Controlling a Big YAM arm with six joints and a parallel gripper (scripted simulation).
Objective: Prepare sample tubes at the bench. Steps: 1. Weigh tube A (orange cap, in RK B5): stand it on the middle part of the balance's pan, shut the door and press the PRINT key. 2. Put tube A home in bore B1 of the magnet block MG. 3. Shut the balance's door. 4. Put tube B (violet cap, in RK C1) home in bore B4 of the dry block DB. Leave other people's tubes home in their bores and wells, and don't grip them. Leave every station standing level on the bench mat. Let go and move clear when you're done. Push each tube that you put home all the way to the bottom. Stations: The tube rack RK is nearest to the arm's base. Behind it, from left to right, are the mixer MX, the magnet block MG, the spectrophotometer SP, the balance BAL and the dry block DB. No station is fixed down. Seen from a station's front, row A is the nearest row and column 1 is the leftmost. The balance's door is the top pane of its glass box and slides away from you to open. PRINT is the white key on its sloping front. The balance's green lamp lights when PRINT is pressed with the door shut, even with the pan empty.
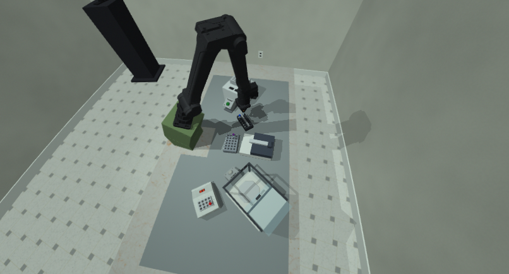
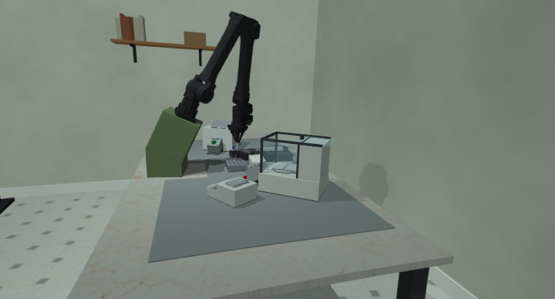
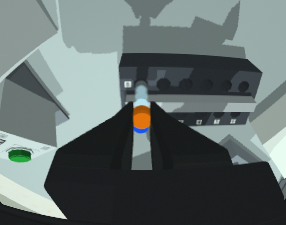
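My gripper is now 50 mm above the blue-capped tube, 30 mm past it and 20 mm to the left of it. The rest, counted from my hand: magnet block MG 60 mm below, 50 mm to the right, 10 mm ahead; then tube B 170 mm to the right, 60 mm behind, 50 mm below; then tube rack RK 220 mm to the right, 70 mm below, 70 mm behind.
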